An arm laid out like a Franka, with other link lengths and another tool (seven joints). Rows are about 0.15 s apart.
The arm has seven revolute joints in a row. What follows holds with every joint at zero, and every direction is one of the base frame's.
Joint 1 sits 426.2 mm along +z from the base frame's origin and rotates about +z.
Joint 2 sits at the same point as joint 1 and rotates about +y.
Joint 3 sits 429.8 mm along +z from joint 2 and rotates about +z.
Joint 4 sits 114.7 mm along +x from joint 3 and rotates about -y.
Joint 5 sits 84.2 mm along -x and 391.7 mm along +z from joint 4 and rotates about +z.
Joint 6 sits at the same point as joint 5 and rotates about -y.
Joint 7 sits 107.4 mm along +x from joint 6 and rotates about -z.
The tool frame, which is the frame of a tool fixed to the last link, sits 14.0 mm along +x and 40.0 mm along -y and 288.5 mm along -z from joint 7; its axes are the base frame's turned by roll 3.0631, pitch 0.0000 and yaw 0.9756 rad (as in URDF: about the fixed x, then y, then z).
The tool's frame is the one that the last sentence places.
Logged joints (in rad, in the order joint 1, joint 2, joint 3, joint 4, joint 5, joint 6, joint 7), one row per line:
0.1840 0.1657 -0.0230 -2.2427 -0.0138 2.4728 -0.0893
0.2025 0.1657 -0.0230 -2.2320 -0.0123 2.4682 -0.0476
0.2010 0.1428 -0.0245 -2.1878 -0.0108 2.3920 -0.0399
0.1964 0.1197 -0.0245 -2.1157 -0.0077 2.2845 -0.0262
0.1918 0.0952 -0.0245 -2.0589 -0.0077 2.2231 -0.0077
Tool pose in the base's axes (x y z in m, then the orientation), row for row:
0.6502 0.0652 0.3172 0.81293 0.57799 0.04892 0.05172
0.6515 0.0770 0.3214 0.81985 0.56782 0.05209 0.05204
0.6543 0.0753 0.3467 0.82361 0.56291 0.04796 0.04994
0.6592 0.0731 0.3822 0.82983 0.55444 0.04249 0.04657
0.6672 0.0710 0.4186 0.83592 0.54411 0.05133 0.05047
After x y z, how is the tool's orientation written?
As a quaternion, x y z w.
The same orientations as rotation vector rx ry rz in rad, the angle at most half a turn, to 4 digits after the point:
2.4731 1.7584 0.1488
2.4937 1.7271 0.1584
2.5083 1.7143 0.1461
2.5324 1.6920 0.1297
2.5449 1.6565 0.1563

